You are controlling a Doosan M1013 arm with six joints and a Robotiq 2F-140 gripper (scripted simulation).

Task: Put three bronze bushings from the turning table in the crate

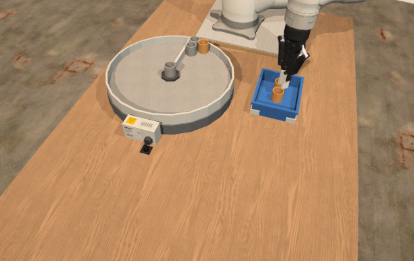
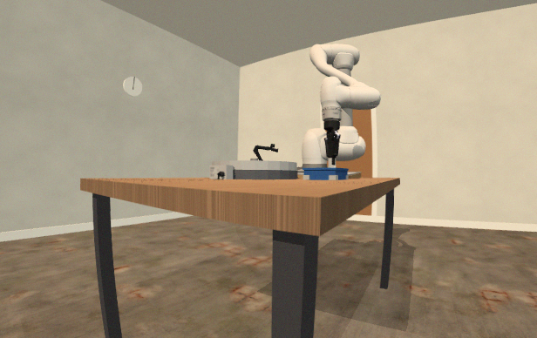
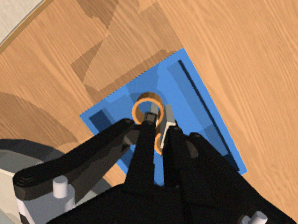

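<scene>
My hand is 40 mm short of the crate, 10 mm to the left of it and 40 mm above it. From my hand the other things lie so: round grey turning table 130 mm ahead, 360 mm to the right, 10 mm below.
</scene>
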